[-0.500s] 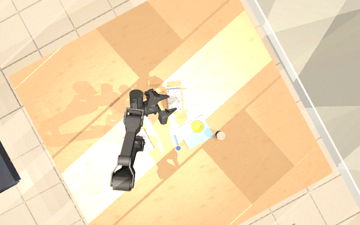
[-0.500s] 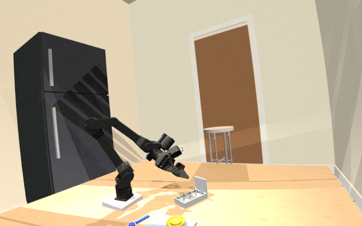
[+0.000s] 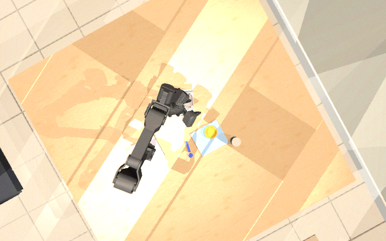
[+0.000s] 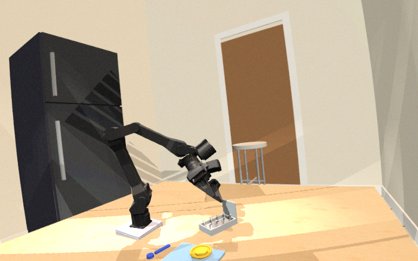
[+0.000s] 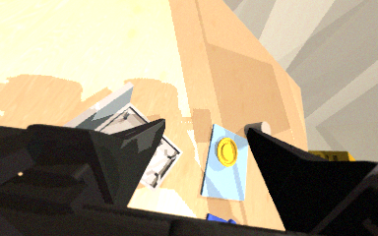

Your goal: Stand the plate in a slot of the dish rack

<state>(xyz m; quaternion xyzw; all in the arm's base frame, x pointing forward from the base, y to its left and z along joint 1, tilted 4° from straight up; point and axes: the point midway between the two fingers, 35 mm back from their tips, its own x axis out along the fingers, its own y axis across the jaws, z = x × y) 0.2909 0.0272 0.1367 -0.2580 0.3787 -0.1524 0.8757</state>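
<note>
Now: the plate 20 mm behind my gripper tip, 140 mm to the right of it and 100 mm below it. Also, from my gripper tip: light blue mat: 50 mm behind, 160 mm to the right, 120 mm below; dish rack: 20 mm behind, 40 mm to the left, 90 mm below.
</note>
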